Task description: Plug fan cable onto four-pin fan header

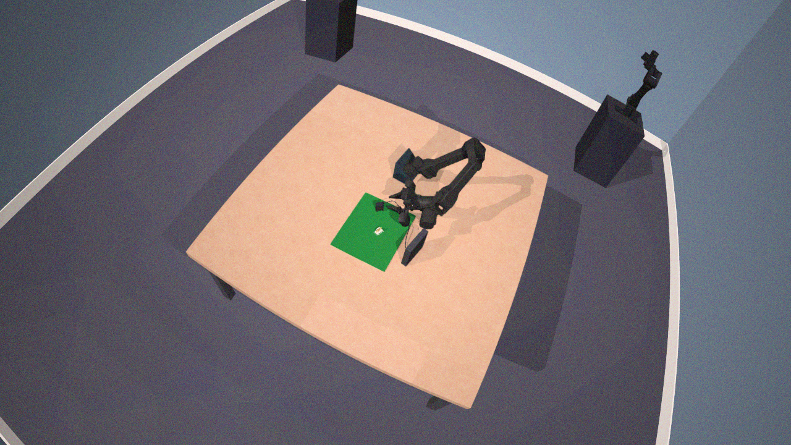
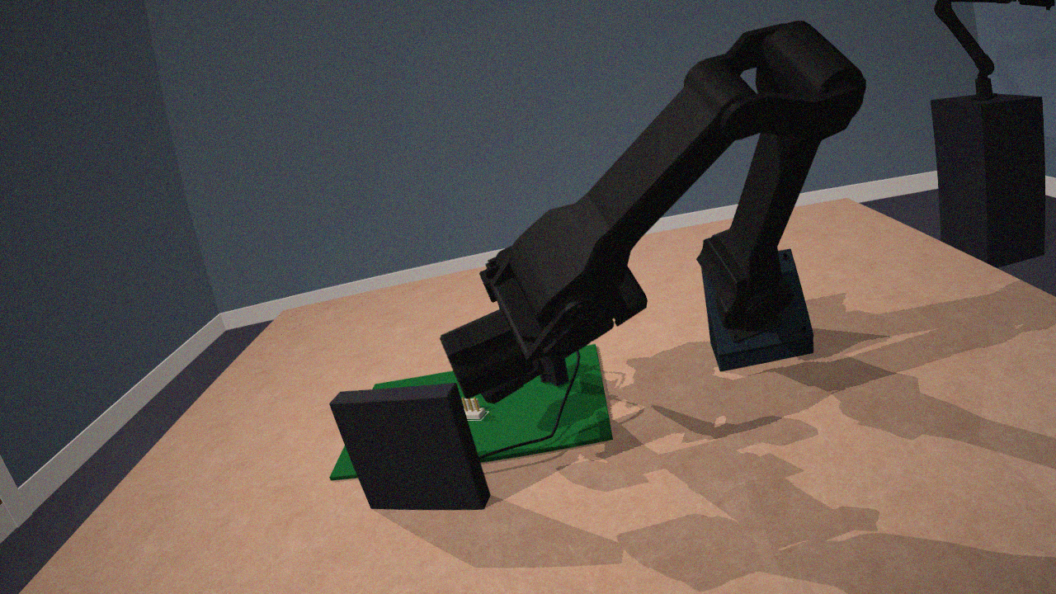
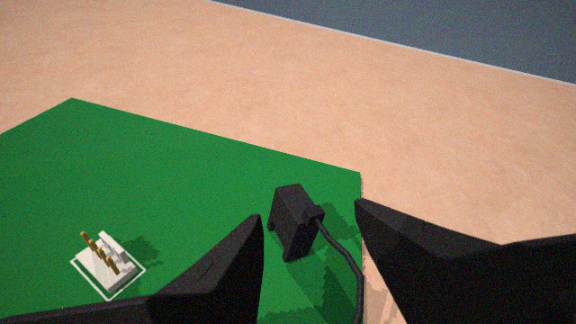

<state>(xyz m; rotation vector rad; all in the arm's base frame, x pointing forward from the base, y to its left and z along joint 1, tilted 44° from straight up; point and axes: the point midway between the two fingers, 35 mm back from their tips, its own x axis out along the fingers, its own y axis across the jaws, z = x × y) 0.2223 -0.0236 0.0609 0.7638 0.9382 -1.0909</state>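
The black plug lies 10 mm ahead of my gripper tip, 30 mm to the right of it and 40 mm below it. The rest, counted from my gripper tip: dark fan: 130 mm ahead, 170 mm to the left, 20 mm below; green board: 100 mm ahead, 10 mm to the right, 90 mm below.
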